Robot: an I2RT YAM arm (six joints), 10 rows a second.
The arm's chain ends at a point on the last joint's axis. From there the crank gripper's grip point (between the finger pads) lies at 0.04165 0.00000 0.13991 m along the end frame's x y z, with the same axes.
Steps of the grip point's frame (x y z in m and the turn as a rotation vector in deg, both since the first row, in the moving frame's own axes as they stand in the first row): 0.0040 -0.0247 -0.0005 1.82 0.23 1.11; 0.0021 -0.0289 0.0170 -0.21 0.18 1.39; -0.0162 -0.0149 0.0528 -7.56 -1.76 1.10; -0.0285 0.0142 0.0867 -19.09 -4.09 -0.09; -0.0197 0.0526 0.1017 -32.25 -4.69 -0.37
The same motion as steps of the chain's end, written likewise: 0.0034 -0.0211 -0.0003 1.82 0.23 1.11; 0.0017 -0.0304 0.0171 -0.21 0.18 1.39; -0.0117 -0.0341 0.0529 -7.56 -1.76 1.10; -0.0186 -0.0320 0.0918 -19.09 -4.09 -0.09; -0.0090 -0.0227 0.1204 -32.25 -4.69 -0.37
